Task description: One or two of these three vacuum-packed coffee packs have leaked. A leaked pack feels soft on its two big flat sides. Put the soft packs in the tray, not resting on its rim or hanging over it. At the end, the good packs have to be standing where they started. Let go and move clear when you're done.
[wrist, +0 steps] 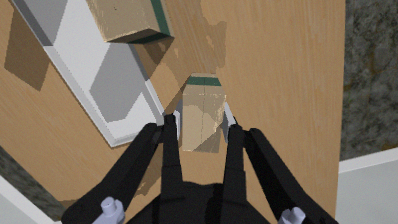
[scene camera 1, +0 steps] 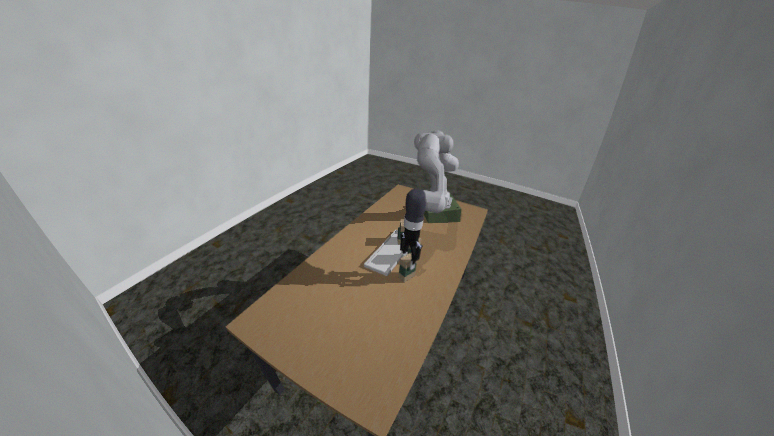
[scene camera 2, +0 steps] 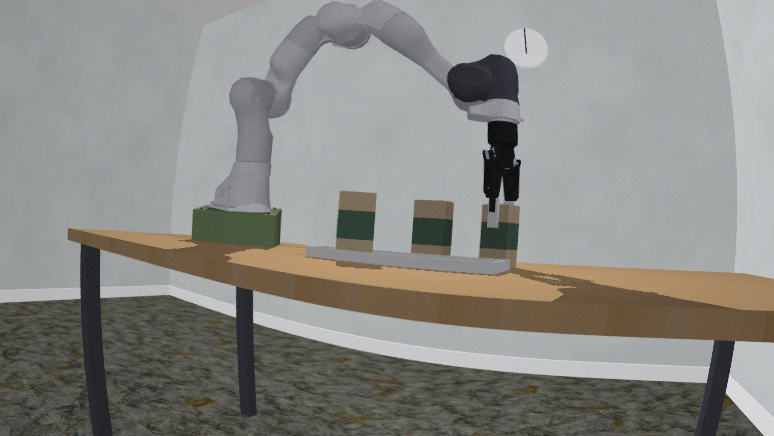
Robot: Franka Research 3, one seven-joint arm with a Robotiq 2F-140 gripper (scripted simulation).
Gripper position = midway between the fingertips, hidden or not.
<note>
In view: my gripper (scene camera 2: 500, 228) and a tray (scene camera 2: 491, 266).
The tray shows as well in the wrist view (wrist: 103, 76) and in scene camera 1 (scene camera 1: 386, 257). My gripper also shows in the wrist view (wrist: 202, 108).
</note>
